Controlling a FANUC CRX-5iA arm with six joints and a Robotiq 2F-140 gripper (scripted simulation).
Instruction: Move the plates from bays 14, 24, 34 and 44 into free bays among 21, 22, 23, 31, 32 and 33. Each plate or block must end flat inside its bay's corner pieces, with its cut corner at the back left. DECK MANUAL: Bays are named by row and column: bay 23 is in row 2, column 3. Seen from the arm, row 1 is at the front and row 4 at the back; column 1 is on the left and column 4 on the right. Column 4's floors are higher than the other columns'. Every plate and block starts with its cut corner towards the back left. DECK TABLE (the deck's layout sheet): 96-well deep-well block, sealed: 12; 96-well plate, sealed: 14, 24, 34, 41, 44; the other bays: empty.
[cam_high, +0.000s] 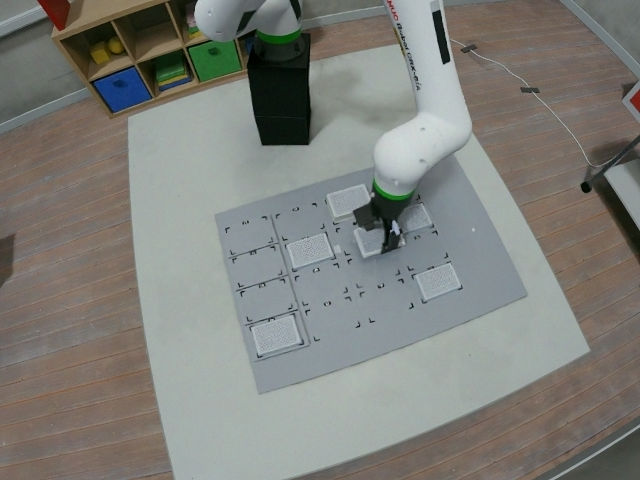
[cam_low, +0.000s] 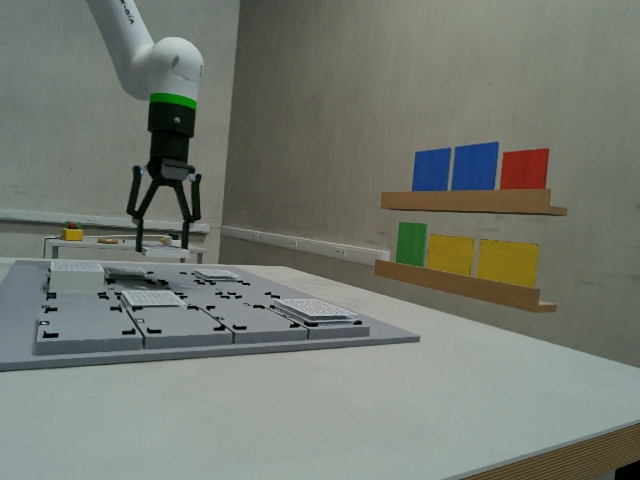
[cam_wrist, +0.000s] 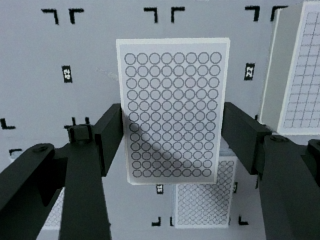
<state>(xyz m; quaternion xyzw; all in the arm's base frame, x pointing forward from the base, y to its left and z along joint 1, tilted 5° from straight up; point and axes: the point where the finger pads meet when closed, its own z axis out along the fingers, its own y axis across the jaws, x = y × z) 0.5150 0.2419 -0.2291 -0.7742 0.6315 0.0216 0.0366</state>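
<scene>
The sealed plate is 160 mm to the left of my hand, 130 mm ahead of it and 90 mm below it. Also, from my hand: sealed deep-well block 150 mm behind, 80 mm below, 60 mm to the right.
</scene>
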